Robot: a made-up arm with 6 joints. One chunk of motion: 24 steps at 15 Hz.
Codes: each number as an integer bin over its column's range. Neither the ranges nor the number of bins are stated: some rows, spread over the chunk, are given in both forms.
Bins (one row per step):
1: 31 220 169 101 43 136
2: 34 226 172 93 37 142
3: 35 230 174 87 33 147
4: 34 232 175 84 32 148
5: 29 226 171 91 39 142
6: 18 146 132 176 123 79
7: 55 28 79 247 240 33
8: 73 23 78 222 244 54
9: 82 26 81 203 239 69
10: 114 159 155 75 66 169
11: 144 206 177 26 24 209
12: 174 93 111 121 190 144
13: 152 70 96 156 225 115
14: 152 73 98 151 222 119
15: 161 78 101 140 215 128
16: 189 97 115 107 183 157
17: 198 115 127 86 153 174
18: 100 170 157 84 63 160
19: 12 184 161 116 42 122
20: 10 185 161 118 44 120
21: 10 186 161 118 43 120
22: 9 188 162 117 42 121
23: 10 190 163 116 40 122
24: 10 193 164 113 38 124
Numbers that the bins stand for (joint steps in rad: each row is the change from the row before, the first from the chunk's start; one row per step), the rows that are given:
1: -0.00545 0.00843 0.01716 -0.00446 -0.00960 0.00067
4: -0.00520 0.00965 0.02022 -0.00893 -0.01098 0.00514
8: -0.00199 -0.01165 -0.02924 0.02733 0.01562 -0.02988
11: 0.00386 0.00700 0.02124 -0.02417 -0.01199 0.02786
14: 0.00452 -0.00656 -0.01904 0.00867 0.01286 -0.00567
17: 0.00831 -0.00227 -0.00425 -0.00840 0.00420 0.01482
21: -0.00718 0.00496 0.01308 0.00000 -0.00960 -0.00529
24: -0.00718 0.00568 0.01461 -0.00131 -0.01023 -0.00380
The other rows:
2: -0.00520 0.00904 0.01869 -0.00656 -0.01036 0.00290
3: -0.00512 0.00945 0.01971 -0.00814 -0.01086 0.00476
5: -0.00561 0.00904 0.01818 -0.00709 -0.01011 0.00290
6: -0.00652 0.00089 -0.00171 0.01524 0.00044 -0.02057
7: -0.00347 -0.01115 -0.02873 0.03390 0.01512 -0.03771
9: -0.00125 -0.01135 -0.02771 0.02234 0.01499 -0.02429
10: 0.00139 0.00221 0.01002 -0.01129 -0.00672 0.01296
12: 0.00633 -0.00452 -0.01241 0.00079 0.00884 0.00365
13: 0.00452 -0.00686 -0.02006 0.00999 0.01324 -0.00716
15: 0.00526 -0.00605 -0.01751 0.00578 0.01198 -0.00231
16: 0.00756 -0.00411 -0.01037 -0.00289 0.00796 0.00849
18: 0.00024 0.00333 0.01104 -0.00893 -0.00709 0.00961
19: -0.00701 0.00476 0.01308 -0.00052 -0.00973 -0.00455
20: -0.00718 0.00486 0.01308 0.00000 -0.00948 -0.00529
22: -0.00726 0.00517 0.01359 -0.00026 -0.00973 -0.00492
23: -0.00718 0.00537 0.01410 -0.00052 -0.00998 -0.00455

